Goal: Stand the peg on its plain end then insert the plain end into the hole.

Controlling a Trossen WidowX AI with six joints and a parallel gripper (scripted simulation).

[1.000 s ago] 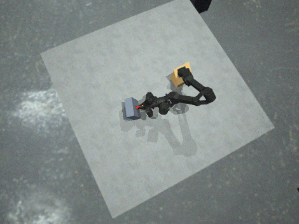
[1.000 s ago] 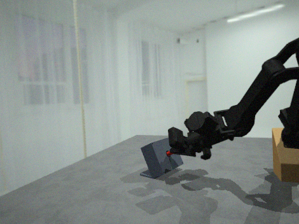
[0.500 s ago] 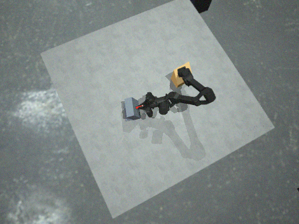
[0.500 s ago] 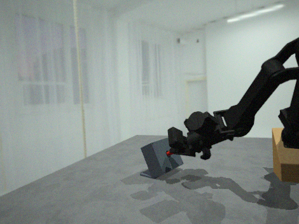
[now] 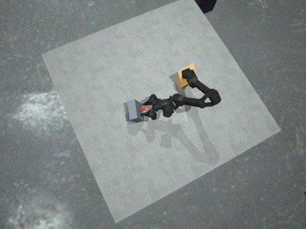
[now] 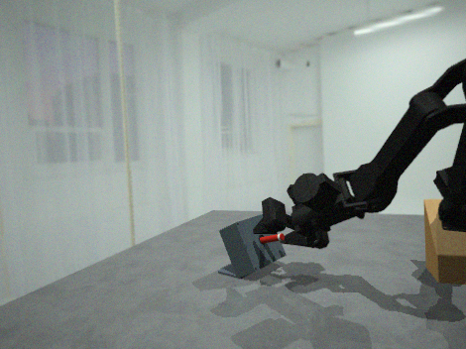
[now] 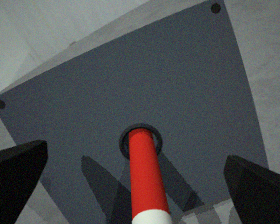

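The red peg is 2 cm behind my gripper tip and 1 cm to the left of it. The rest, counted from my gripper tip: sloped dark panel: 4 cm ahead, 1 cm to the right, 2 cm below.
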